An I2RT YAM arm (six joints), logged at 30 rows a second.
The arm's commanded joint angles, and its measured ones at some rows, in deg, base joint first. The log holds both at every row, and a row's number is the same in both.
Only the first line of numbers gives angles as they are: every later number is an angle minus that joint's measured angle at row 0.
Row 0, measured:
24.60, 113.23, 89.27, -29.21, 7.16, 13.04
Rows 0 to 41, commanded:
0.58, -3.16, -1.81, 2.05, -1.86, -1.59
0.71, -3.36, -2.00, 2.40, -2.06, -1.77
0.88, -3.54, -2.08, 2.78, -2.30, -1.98
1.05, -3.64, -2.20, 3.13, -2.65, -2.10
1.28, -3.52, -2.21, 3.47, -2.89, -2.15
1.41, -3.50, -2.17, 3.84, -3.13, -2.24
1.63, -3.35, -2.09, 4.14, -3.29, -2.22
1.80, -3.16, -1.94, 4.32, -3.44, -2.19
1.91, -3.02, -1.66, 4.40, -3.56, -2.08
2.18, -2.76, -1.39, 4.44, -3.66, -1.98
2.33, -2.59, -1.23, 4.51, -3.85, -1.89
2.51, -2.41, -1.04, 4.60, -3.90, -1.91
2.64, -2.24, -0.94, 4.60, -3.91, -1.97
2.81, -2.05, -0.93, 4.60, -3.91, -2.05
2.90, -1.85, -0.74, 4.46, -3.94, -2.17
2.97, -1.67, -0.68, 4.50, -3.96, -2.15
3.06, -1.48, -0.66, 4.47, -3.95, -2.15
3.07, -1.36, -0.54, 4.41, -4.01, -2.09
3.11, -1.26, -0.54, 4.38, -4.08, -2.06
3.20, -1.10, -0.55, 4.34, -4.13, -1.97
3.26, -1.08, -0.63, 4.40, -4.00, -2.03
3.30, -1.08, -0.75, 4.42, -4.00, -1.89
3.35, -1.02, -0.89, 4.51, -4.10, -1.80
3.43, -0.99, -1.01, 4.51, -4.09, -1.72
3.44, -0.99, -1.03, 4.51, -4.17, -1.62
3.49, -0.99, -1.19, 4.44, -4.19, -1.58
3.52, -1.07, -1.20, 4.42, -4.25, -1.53
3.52, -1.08, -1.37, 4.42, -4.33, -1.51
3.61, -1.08, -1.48, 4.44, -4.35, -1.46
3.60, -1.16, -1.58, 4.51, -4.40, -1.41
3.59, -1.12, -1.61, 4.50, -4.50, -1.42
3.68, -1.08, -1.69, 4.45, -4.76, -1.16
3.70, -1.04, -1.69, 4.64, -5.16, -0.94
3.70, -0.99, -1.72, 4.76, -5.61, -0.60
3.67, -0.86, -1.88, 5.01, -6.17, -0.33
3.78, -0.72, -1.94, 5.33, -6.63, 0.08
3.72, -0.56, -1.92, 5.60, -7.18, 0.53
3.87, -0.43, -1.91, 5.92, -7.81, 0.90
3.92, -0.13, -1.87, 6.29, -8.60, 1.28
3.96, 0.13, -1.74, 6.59, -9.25, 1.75
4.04, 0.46, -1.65, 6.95, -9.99, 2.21
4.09, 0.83, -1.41, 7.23, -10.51, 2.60
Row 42, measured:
3.52, -0.81, -1.55, 5.81, -7.39, 0.43
